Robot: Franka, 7 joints.
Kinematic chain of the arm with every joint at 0, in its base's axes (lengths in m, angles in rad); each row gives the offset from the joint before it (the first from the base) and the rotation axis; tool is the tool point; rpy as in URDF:
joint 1: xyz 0 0 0.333 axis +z
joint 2: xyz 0 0 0 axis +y
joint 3: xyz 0 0 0.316 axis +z
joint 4: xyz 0.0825 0 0 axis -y
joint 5: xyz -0.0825 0 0.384 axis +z
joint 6: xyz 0 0 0 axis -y
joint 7: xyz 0.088 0 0 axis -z
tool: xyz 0 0 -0.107 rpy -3.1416 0 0
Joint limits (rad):
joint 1: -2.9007..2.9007
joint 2: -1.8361..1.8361
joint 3: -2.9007..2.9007
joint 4: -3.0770..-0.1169
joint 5: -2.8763..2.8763
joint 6: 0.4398..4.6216
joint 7: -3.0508..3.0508
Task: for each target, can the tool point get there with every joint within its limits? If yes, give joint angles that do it. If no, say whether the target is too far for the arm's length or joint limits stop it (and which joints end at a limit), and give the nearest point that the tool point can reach.
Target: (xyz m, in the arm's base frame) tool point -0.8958 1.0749 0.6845
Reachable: no: too far | nearest point -0.5327 0.6392 0.5420 | short by 0.585 m
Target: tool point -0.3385 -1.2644 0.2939
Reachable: no: too far | nearest point -0.2218 -0.8283 0.3074 | short by 0.452 m
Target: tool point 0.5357 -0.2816 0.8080
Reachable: yes | joints -0.6375 0.3577 0.0375 -0.7458 0.7467 1.4809 -2.3669
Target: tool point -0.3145 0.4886 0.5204
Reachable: yes | joints -1.9217 -0.7364 -2.0376 -1.3640 -2.4425 3.9432 1.5869
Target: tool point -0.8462 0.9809 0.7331
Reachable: no: too far | nearest point -0.5354 0.6207 0.5862 | short by 0.498 m
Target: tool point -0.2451 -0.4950 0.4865
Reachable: yes | joints 2.2762 -1.3784 1.5667 -1.7591 2.1781 3.6738 0.0859
